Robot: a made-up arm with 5 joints. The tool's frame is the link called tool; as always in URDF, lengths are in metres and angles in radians. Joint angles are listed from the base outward. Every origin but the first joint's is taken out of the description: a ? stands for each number. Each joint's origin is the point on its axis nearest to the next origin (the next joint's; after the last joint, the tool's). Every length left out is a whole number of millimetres.
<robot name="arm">
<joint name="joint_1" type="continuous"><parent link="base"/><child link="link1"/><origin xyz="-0.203 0.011 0.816" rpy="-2.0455 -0.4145 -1.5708"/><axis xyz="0 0 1"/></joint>
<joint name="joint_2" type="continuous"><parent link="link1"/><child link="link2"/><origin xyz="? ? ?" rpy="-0.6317 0.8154 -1.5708"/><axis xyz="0 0 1"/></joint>
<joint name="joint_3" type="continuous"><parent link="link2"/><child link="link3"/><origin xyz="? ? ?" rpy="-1.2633 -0.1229 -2.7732"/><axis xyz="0 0 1"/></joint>
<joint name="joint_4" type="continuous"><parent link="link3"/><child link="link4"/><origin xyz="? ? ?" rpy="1.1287 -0.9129 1.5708"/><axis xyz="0 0 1"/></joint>
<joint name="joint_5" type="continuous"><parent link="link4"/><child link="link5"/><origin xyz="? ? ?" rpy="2.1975 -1.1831 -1.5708"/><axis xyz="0 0 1"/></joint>
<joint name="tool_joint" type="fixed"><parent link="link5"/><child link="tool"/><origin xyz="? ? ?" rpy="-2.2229 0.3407 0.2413"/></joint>
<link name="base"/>
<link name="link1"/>
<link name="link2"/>
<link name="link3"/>
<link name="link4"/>
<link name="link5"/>
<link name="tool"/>
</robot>
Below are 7 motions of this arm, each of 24 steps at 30 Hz.
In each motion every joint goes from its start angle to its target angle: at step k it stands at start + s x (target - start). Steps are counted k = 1, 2, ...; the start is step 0. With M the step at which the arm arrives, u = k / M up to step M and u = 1 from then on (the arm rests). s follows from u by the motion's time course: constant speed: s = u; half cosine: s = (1 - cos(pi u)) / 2; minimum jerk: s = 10 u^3 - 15 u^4 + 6 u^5.
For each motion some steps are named. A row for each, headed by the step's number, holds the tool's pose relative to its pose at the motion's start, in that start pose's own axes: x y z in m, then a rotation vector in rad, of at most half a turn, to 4 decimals.
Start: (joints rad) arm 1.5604 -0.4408 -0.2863 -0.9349 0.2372
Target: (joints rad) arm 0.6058 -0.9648 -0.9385 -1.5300 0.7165
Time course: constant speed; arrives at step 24
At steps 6, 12, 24:
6: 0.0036 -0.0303 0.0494 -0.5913 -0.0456 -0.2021
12: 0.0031 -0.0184 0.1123 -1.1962 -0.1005 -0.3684
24: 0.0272 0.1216 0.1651 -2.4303 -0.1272 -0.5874

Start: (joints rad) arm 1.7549 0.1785 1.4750 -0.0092 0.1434
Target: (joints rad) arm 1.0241 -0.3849 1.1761 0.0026 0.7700
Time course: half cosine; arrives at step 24
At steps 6, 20, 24:
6: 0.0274 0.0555 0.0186 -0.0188 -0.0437 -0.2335
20: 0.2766 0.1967 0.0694 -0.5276 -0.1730 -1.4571
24: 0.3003 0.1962 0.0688 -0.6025 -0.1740 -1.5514

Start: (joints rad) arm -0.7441 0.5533 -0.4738 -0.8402 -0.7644
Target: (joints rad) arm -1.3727 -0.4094 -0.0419 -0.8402 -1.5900
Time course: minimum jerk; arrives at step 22
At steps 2, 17, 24:
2: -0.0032 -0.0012 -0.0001 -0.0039 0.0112 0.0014
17: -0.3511 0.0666 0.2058 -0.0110 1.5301 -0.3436
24: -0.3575 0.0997 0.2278 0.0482 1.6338 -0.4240

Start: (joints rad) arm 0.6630 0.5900 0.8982 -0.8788 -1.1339
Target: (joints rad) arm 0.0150 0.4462 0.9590 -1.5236 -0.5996
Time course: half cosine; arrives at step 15
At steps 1, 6, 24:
1: -0.0041 0.0001 0.0004 -0.0010 0.0062 -0.0087
6: -0.1302 0.0058 0.0347 -0.0757 0.2105 -0.2491
24: -0.3230 0.0147 0.2207 -0.4326 0.6467 -0.5101

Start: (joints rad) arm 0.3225 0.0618 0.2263 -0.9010 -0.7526
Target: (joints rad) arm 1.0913 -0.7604 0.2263 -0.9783 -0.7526
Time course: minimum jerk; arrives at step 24
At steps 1, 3, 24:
1: -0.0001 0.0002 0.0001 0.0005 0.0001 0.0000
3: -0.0019 0.0044 0.0023 0.0110 0.0030 0.0002
24: -0.1947 0.1134 0.2021 0.5707 0.3086 0.2386

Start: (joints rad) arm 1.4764 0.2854 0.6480 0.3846 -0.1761
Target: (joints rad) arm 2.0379 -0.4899 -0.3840 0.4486 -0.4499
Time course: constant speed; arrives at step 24
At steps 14, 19, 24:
14: 0.2931 0.0537 -0.0156 0.0438 -0.5334 -0.3185
19: 0.3716 0.0386 0.0189 0.0425 -0.6706 -0.4589
24: 0.4259 0.0058 0.0594 0.0282 -0.7736 -0.6092

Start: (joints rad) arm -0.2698 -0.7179 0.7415 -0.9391 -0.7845
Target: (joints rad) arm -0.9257 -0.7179 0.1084 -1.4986 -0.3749
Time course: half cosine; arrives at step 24
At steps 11, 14, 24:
11: 0.0247 0.0020 0.0503 -0.1611 0.1171 -0.7288
14: 0.0296 0.0080 0.0753 -0.2628 0.2124 -1.0359
24: 0.0479 0.0333 0.1291 -0.4942 0.4763 -1.5707

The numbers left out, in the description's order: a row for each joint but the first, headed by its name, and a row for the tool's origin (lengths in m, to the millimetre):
joint_2: -0.042 -0.037 0
joint_3: 0.1 0.157 0
joint_4: -0.213 0.222 0
joint_5: -0.057 -0.168 0
tool: 0.101 -0.026 0

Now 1 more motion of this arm.
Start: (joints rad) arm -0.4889 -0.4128 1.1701 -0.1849 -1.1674
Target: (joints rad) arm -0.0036 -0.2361 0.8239 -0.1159 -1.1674
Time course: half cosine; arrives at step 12
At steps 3, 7, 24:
3: -0.0015 -0.0273 -0.0050 -0.0630 -0.0221 0.0372
7: 0.0111 -0.1126 -0.0028 -0.2625 -0.1160 0.1768
24: 0.0372 -0.1657 0.0171 -0.4037 -0.2082 0.3019

